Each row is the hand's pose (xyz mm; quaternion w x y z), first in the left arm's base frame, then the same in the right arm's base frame.
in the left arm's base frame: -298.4 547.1 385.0 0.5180 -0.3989 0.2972 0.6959
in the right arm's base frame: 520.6 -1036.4 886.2 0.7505 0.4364 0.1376 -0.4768
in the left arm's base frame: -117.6 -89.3 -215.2 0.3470 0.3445 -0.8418 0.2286
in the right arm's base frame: 804.7 -457.2 268.4 0.0601 -0.7380 -0.3436 -0.5777
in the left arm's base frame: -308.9 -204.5 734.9 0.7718 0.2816 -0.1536 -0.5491
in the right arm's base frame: 464.9 -256.1 1161.0 0.6695 -0.0753 0.1283 0.7277
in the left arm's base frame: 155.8 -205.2 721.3 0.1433 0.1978 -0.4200 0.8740
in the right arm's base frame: 90.2 -199.7 891.6 0.7497 -0.4079 -0.4139 -0.3167
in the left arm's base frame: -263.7 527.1 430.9 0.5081 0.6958 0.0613 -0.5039
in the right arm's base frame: 470.5 -1007.0 904.5 0.7174 -0.1711 0.5427 0.4019
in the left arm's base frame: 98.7 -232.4 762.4 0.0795 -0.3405 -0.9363 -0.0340
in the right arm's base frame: 119.4 -175.1 956.7 0.0237 -0.8429 0.4029 -0.3559
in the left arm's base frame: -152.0 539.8 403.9 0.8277 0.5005 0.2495 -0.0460
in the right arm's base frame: 391.2 -1008.9 820.5 0.2415 -0.4400 0.5149 0.6950
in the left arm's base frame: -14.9 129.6 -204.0 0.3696 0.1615 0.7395 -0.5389
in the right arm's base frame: 677.5 -658.9 227.1 0.5604 -0.8201 0.0693 0.0923
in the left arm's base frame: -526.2 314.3 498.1 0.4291 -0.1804 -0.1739 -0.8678
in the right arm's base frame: 685.5 -821.8 1099.9 0.8151 -0.0047 -0.4188 0.4002
